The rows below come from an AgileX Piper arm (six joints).
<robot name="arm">
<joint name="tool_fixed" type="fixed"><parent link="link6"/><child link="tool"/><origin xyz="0 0 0" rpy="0 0 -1.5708"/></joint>
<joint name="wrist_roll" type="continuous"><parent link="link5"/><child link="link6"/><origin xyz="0 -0.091 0" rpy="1.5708 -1.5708 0"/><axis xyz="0 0 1"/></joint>
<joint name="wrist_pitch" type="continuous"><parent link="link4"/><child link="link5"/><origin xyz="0 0 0" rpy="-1.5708 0 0"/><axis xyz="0 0 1"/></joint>
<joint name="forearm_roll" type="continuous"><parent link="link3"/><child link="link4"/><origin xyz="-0.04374 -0.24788 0" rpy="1.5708 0 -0.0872"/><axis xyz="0 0 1"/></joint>
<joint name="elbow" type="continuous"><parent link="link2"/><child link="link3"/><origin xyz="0.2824 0.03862 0" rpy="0 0 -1.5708"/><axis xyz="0 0 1"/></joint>
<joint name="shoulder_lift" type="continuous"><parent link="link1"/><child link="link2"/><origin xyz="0 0 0" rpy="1.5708 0 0"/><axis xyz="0 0 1"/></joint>
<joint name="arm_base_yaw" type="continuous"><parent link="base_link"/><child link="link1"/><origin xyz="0 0 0.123" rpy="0 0 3.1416"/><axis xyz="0 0 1"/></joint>
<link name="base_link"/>
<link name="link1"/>
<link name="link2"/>
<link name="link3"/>
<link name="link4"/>
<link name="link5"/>
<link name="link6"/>
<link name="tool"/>
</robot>
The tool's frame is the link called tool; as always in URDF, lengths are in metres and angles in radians. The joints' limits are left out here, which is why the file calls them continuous.
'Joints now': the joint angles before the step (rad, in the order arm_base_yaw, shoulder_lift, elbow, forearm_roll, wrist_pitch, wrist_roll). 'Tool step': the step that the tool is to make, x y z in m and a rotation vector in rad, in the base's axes. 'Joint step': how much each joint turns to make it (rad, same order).
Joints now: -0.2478, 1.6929, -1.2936, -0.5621, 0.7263, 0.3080
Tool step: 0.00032, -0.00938, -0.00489, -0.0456, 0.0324, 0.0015
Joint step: -0.0170, 0.0183, -0.0007, -0.0531, 0.0012, -0.0032
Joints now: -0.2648, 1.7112, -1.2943, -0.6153, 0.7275, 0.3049
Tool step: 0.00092, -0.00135, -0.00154, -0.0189, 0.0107, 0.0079
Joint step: 0.0000, 0.0063, 0.0000, -0.0225, -0.0011, 0.0001
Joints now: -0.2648, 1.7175, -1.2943, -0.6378, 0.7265, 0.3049
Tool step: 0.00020, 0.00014, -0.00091, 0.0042, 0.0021, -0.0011
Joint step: 0.0000, 0.0019, 0.0000, 0.0046, 0.0009, -0.0012
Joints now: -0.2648, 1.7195, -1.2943, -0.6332, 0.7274, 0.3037
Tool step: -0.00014, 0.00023, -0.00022, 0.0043, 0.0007, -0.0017
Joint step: 0.0000, 0.0000, 0.0000, 0.0053, 0.0016, -0.0013
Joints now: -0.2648, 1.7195, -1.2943, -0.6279, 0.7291, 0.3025
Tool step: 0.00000, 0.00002, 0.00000, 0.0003, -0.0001, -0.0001
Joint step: 0.0000, 0.0000, 0.0000, 0.0003, 0.0000, 0.0000
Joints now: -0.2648, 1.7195, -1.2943, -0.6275, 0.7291, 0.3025
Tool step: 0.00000, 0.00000, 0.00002, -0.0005, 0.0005, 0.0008
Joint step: 0.0000, 0.0000, 0.0000, -0.0001, 0.0000, -0.0010
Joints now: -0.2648, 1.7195, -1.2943, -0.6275, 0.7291, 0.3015
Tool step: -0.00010, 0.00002, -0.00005, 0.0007, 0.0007, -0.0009
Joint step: 0.0000, 0.0000, 0.0000, 0.0007, 0.0011, 0.0001
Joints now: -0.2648, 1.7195, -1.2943, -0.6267, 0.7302, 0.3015
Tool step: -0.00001, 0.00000, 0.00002, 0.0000, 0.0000, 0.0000
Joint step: 0.0000, -0.0001, 0.0000, 0.0000, 0.0000, -0.0001
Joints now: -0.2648, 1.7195, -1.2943, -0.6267, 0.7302, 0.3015
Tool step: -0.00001, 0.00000, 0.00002, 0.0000, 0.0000, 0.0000
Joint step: 0.0000, -0.0001, 0.0000, 0.0000, 0.0000, -0.0001
